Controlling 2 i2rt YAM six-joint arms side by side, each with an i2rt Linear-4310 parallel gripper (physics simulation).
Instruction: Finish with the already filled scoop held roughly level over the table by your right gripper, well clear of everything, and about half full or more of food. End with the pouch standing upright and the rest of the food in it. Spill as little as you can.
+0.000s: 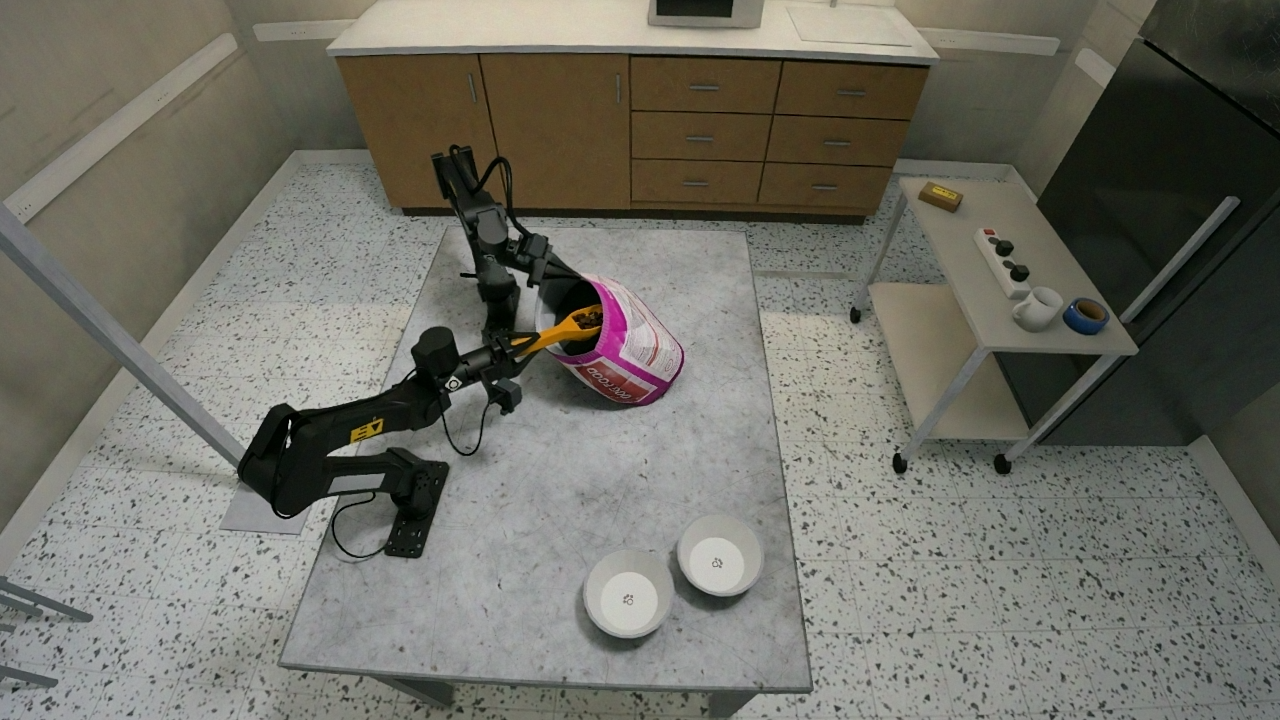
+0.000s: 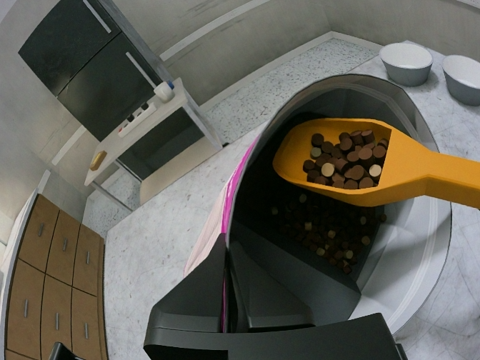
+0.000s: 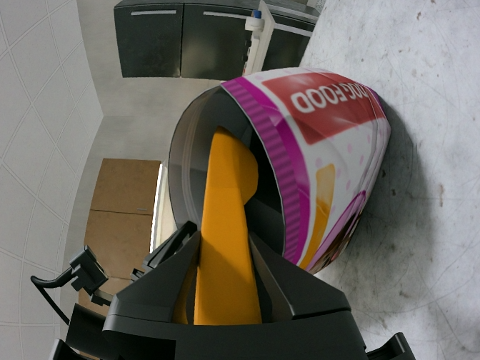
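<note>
The pink and white dog food pouch is tilted on the table, its open mouth facing the arms. Loose brown food lies deep inside it. The orange scoop holds a heap of brown and tan pieces and looks roughly level, its bowl within the pouch mouth. My right gripper is shut on the scoop's handle. My left gripper is shut on the pouch's rim, with the thin wall between its fingers.
Two white bowls stand near the front right of the grey table. A trolley with a mug, a blue tape roll and a power strip stands off to the right. Cabinets line the back wall.
</note>
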